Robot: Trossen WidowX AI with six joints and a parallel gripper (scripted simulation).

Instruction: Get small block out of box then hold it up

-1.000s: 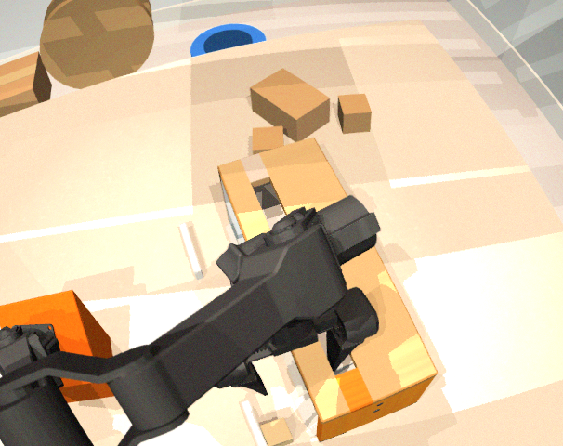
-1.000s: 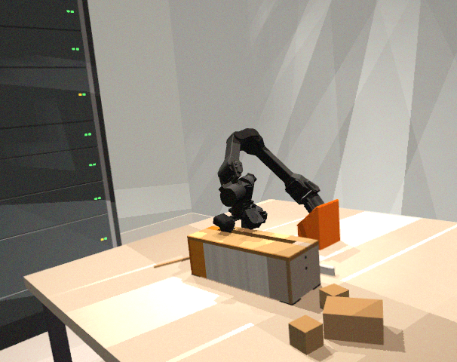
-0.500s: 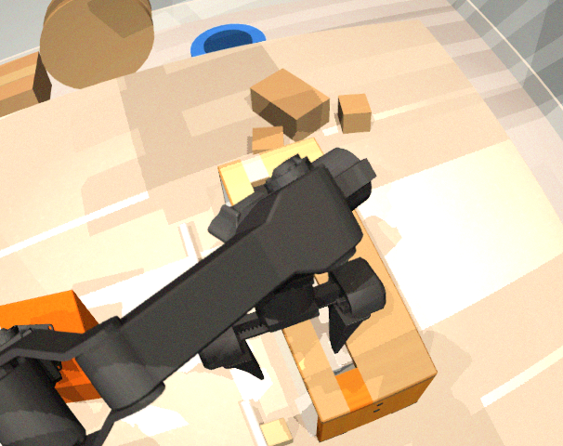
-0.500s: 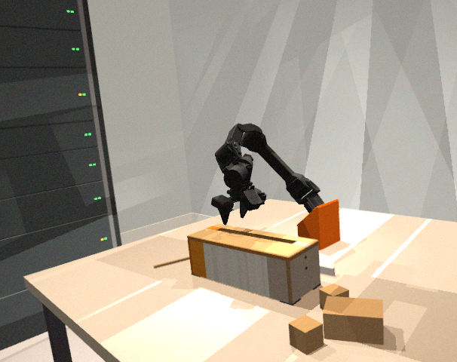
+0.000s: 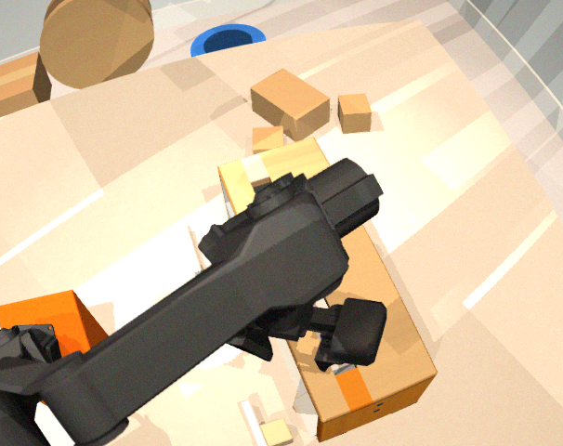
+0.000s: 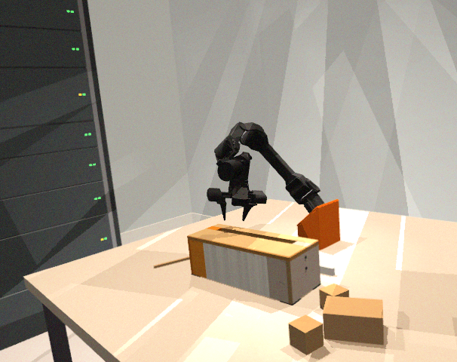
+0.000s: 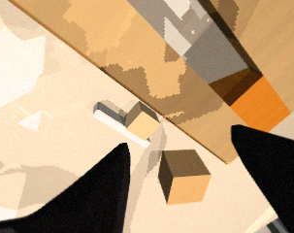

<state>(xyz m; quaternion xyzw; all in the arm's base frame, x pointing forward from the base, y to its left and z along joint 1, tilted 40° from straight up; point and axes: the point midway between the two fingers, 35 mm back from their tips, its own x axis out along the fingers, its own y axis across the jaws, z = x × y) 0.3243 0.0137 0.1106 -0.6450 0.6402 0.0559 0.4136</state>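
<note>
Now: the tan block 40 mm behind my gripper tip, 50 mm to the right of it and 130 mm below it. Round my gripper tip: long wooden box 10 mm ahead, 120 mm to the left, 90 mm below; thin wooden stick 130 mm ahead, 170 mm to the right, 140 mm below.
</note>
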